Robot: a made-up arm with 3 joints. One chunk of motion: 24 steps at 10 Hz.
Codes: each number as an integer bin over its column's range. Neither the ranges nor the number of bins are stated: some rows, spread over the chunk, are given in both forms.
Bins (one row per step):
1: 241 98 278
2: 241 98 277
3: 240 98 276
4: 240 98 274
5: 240 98 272
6: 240 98 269
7: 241 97 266
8: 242 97 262
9: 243 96 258
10: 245 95 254
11: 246 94 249
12: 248 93 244
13: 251 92 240
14: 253 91 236
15: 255 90 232
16: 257 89 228
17: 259 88 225
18: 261 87 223
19: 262 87 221
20: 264 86 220
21: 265 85 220
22: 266 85 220
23: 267 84 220
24: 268 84 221
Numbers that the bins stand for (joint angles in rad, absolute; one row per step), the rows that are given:
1: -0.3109 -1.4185 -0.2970
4: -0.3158 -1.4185 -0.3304
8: -0.3060 -1.4286 -0.4307
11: -0.2865 -1.4590 -0.5393
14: -0.2522 -1.4893 -0.6479
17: -0.2229 -1.5197 -0.7399
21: -0.1935 -1.5500 -0.7816
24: -0.1788 -1.5601 -0.7733
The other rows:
2: -0.3109 -1.4185 -0.3053
3: -0.3158 -1.4185 -0.3137
5: -0.3158 -1.4185 -0.3471
6: -0.3158 -1.4185 -0.3722
7: -0.3109 -1.4286 -0.3973
9: -0.3012 -1.4387 -0.4641
10: -0.2914 -1.4488 -0.4975
12: -0.2767 -1.4691 -0.5811
13: -0.2620 -1.4792 -0.6145
15: -0.2424 -1.4994 -0.6814
16: -0.2327 -1.5095 -0.7148
18: -0.2131 -1.5298 -0.7566
19: -0.2082 -1.5298 -0.7733
20: -0.1984 -1.5399 -0.7816
22: -0.1886 -1.5500 -0.7816
23: -0.1837 -1.5601 -0.7816

